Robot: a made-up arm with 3 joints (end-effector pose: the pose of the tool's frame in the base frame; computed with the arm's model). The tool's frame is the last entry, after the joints. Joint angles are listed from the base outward.
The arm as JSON. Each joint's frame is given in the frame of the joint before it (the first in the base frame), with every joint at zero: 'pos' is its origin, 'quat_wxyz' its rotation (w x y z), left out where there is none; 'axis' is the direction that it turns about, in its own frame. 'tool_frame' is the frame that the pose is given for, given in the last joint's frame.
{
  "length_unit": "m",
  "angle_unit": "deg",
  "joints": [
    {
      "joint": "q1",
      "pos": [
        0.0,
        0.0,
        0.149
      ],
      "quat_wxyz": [
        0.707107,
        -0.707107,
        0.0,
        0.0
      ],
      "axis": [
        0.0,
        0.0,
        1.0
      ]
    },
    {
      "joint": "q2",
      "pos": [
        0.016,
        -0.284,
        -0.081
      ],
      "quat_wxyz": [
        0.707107,
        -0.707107,
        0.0,
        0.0
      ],
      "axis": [
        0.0,
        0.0,
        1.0
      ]
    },
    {
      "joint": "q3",
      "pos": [
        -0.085,
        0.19,
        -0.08
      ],
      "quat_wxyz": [
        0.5,
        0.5,
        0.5,
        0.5
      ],
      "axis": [
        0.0,
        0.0,
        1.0
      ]
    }
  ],
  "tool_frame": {
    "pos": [
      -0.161,
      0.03,
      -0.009
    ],
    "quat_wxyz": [
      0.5,
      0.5,
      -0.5,
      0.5
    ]
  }
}
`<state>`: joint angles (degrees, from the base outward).
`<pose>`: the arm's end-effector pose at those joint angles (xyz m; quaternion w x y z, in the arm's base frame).
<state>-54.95 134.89 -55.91</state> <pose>-0.1785 0.0735 0.2670 0.5003 0.2168 0.2278 -0.8067</pose>
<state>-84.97 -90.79 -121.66</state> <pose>-0.2140 -0.1709 0.4864 0.1675 0.6865 0.6896 0.1582</pose>
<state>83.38 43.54 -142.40</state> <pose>0.2549 -0.2597 0.4640 0.0100 0.7360 -0.4612 -0.4955</pose>
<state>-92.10 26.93 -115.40</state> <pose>-0.2240 -0.2936 -0.0568 0.5024 -0.4809 -0.2375 -0.6782</pose>
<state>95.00 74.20 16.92</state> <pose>0.3838 0.0020 0.1514 0.5984 -0.3606 0.5217 -0.4896</pose>
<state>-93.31 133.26 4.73</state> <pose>-0.3503 0.0060 0.1895 0.2445 0.6782 -0.3142 -0.6176</pose>
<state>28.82 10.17 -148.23</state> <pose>0.0268 -0.4017 0.4820 0.2428 -0.9339 0.1504 0.2149</pose>
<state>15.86 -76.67 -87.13</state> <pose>0.2480 -0.2213 0.2882 0.6219 -0.4734 -0.3450 0.5197</pose>
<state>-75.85 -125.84 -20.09</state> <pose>-0.2449 -0.1285 0.3251 0.2581 -0.6015 -0.3980 0.6428</pose>
